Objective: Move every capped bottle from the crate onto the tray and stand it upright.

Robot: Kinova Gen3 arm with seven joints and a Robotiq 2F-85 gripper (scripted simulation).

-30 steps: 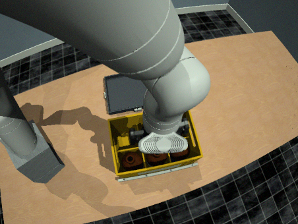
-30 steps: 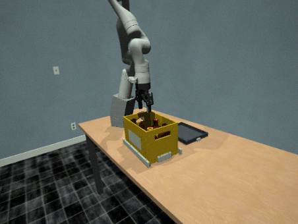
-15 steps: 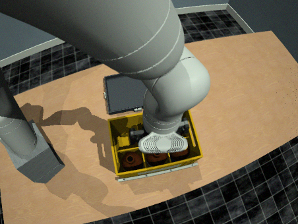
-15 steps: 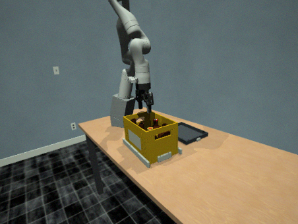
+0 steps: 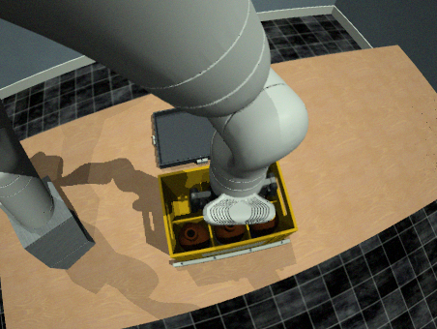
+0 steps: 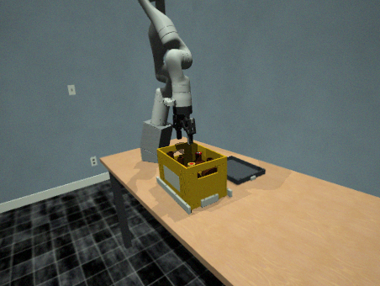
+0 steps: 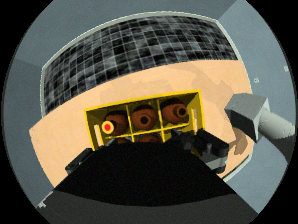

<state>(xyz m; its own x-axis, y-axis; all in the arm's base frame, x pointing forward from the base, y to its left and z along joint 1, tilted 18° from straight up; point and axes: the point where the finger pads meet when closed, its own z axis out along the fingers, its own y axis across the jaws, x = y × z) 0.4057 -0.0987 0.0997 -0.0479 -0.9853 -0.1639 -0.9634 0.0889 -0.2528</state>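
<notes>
The yellow crate is 2 cm to the left of my hand and 15 cm below it. Also, from my hand: dark tray (2 cm behind, 30 cm to the left, 22 cm below).
</notes>
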